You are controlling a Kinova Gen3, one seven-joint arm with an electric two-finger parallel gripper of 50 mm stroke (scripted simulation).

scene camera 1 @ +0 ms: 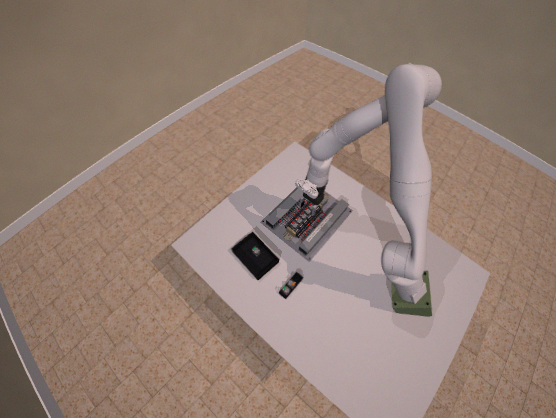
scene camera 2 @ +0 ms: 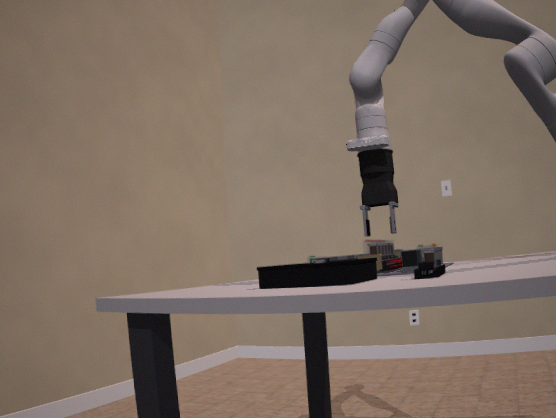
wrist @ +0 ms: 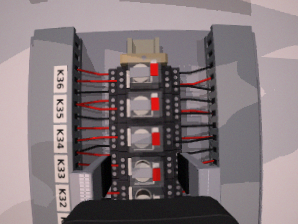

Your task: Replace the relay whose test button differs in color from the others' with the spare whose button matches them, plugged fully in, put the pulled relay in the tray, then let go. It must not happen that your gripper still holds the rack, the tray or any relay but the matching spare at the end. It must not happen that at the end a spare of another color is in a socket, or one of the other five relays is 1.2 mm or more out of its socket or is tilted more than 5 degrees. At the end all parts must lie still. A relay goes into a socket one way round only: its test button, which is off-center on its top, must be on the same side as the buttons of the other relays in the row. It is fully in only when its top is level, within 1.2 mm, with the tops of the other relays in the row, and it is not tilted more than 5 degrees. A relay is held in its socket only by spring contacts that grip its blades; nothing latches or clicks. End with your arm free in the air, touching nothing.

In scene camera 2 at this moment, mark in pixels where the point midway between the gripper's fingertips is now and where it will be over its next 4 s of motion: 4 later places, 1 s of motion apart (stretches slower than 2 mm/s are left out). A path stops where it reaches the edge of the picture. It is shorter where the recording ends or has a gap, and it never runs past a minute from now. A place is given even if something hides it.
My gripper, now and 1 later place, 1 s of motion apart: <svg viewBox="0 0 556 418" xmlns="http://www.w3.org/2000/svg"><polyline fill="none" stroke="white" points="380,234 379,220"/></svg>
